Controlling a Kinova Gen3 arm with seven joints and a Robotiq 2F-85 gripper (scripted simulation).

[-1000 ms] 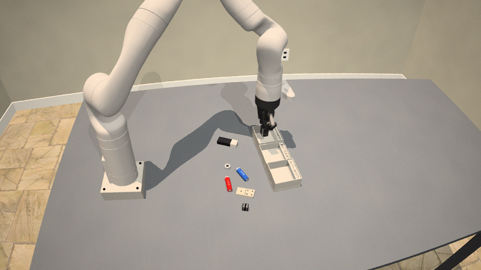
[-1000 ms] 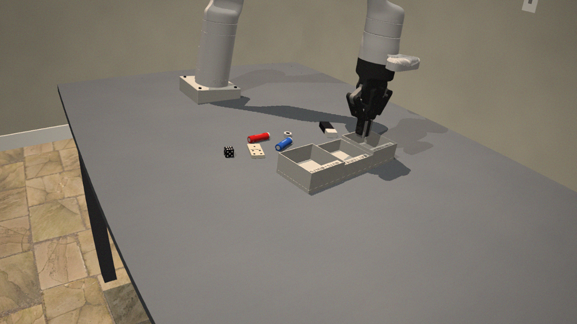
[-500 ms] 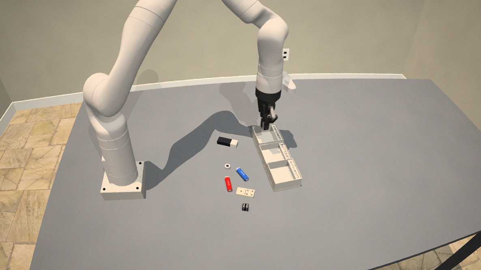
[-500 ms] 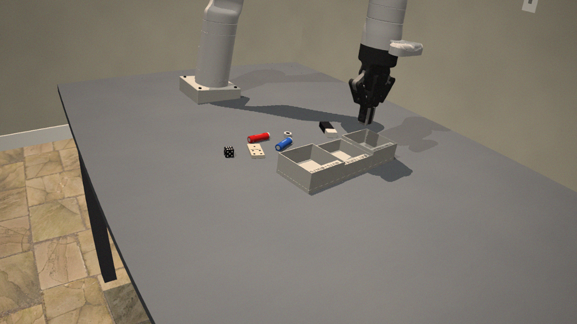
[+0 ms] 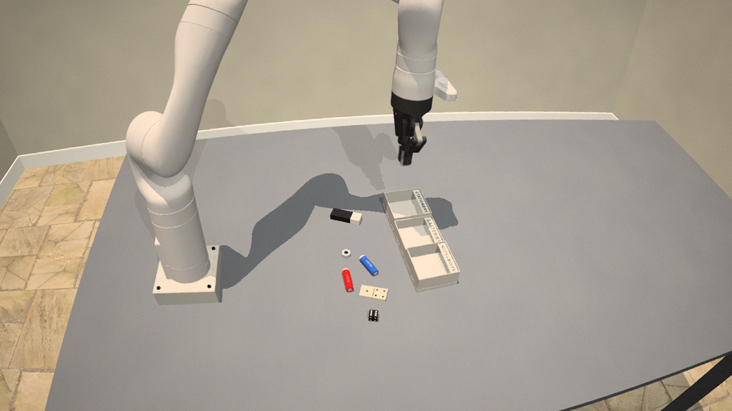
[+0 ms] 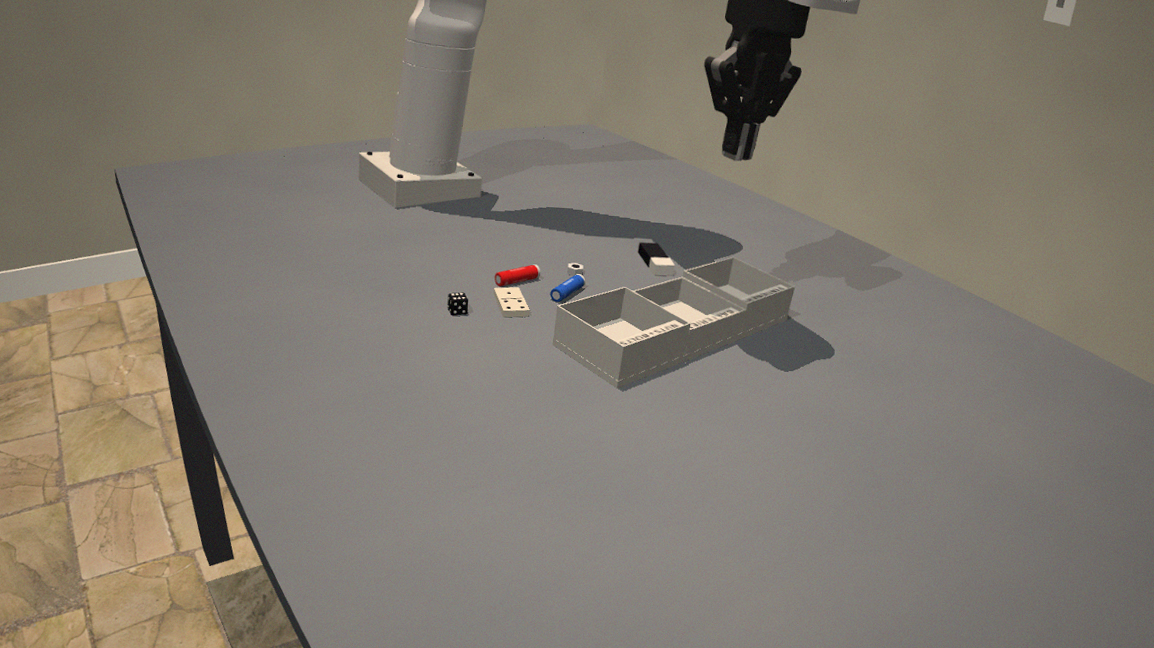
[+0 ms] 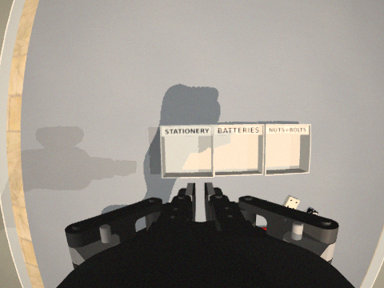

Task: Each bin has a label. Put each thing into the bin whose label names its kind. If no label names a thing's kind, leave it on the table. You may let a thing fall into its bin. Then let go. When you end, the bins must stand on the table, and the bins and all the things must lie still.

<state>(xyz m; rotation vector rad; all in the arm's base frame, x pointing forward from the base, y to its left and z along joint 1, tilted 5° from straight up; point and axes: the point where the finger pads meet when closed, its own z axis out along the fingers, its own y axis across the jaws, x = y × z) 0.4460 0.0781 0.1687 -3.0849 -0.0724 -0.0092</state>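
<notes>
Now: the nut 180 mm below my hand, 130 mm behind it and 80 mm to the right of it. The rest, counted from my hand: blue battery: 170 mm below, 120 mm to the right, 90 mm behind; then bin row: 160 mm below, 70 mm to the right, 20 mm ahead; then black-and-white eraser: 170 mm below, 110 mm behind, 30 mm to the left.
</notes>
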